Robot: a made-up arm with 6 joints.
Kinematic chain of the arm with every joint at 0, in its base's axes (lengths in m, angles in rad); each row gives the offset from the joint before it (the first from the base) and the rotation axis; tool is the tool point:
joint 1: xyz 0 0 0.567 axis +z
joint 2: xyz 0 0 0 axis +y
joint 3: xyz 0 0 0.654 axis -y
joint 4: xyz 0 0 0 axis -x
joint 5: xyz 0.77 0 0 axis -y
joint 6: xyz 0 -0.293 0 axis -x
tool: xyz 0 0 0
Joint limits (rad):
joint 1: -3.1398..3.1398
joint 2: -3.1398..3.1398
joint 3: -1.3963..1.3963
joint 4: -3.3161..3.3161
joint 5: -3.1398..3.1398
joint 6: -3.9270..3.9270
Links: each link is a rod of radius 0.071 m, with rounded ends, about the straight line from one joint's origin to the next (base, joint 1, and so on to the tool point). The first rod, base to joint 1, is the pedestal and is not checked.
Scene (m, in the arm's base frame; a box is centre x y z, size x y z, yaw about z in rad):
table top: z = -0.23
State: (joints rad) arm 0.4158 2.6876 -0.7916 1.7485 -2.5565 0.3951
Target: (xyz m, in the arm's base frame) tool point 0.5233 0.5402 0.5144
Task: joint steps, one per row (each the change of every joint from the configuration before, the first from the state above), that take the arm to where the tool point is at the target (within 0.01 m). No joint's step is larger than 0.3 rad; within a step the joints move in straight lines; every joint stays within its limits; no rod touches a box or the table.
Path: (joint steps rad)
1: 0.0969 -0.2343 -0.1160 -0.0066 0.1012 0.1296
2: 0.0969 -0.2343 -0.1160 -0.0066 0.1013 0.1296
3: 0.0969 -0.2343 -0.1160 -0.0066 0.1012 0.1296
4: 0.0968 -0.2343 -0.1161 -0.0066 0.1012 0.1296
5: -0.0253 -0.2700 0.0767 0.0349 -0.0810 -0.1037
6: -0.0254 -0.2699 0.0766 0.0348 -0.0810 -0.1037
7: -0.0254 -0.2699 0.0766 0.0348 -0.0809 -0.1036
8: -0.0254 -0.2700 0.0766 0.0348 -0.0810 -0.1037
9: -0.0254 -0.2699 0.0766 0.0349 -0.0810 -0.1037

